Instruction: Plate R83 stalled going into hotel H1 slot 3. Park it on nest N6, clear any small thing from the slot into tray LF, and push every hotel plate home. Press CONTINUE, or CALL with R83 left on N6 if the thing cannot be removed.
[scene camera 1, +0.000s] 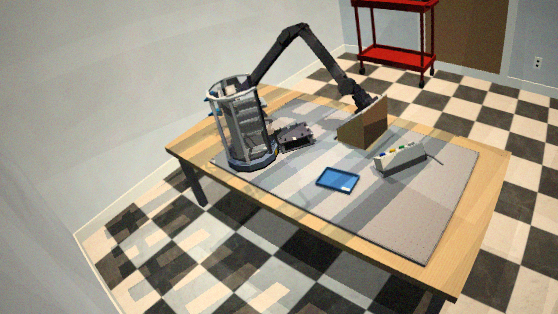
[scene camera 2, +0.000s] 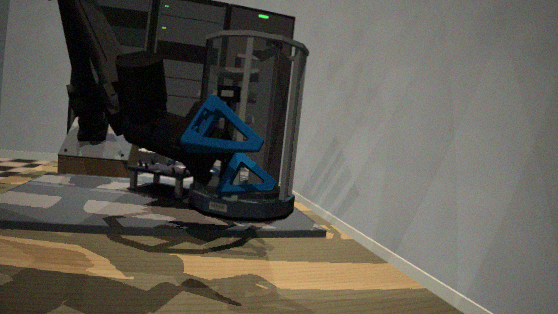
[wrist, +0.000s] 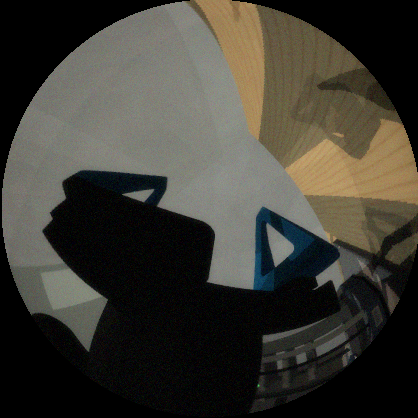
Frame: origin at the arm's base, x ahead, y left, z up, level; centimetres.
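Where they show: gripper, fingertip midpoint: (scene camera 1: 206, 108) (scene camera 2: 268, 168) (wrist: 213, 196); arm's base at its link origin: (scene camera 1: 367, 106) (scene camera 2: 94, 128).
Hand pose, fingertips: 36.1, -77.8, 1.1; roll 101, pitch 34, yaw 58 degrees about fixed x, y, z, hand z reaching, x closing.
Observation:
Each offset is from my fingertips to the top centre of the thing, as dx, dy, dz. Level surfaces: height alone.
The round plate hotel (scene camera 1: 250, 161) (scene camera 2: 245, 206) (wrist: 367, 295) stands at the mat's corner, with grey posts and stacked shelves. My gripper (scene camera 1: 213, 103) (scene camera 2: 268, 164) (wrist: 213, 196) is open and empty, its blue triangular fingers apart. It is behind the hotel in scene camera 1 and in front of it in scene camera 2, above the table. A low dark stand (scene camera 1: 296, 137) (scene camera 2: 160, 171) is beside the hotel; its nest label is unreadable. A blue tray {+2.3, +84.0, -12.9} (scene camera 1: 336, 181) lies on the mat. A white button box {-19.7, +102.3, -6.3} (scene camera 1: 402, 161) has coloured buttons. R83 and any small thing in slot 3 cannot be made out.
The arm rises from a brown wedge-shaped base (scene camera 1: 372, 125) and arches over behind the stand and hotel. A grey mat {dz -14.7} (scene camera 1: 400, 220) (scene camera 2: 45, 215) covers much of the wooden table {dz -16.0} (scene camera 1: 475, 220) (scene camera 2: 310, 275). A red cart (scene camera 1: 395, 56) stands beyond it. A dark equipment cabinet (scene camera 2: 190, 30) is behind the hotel.

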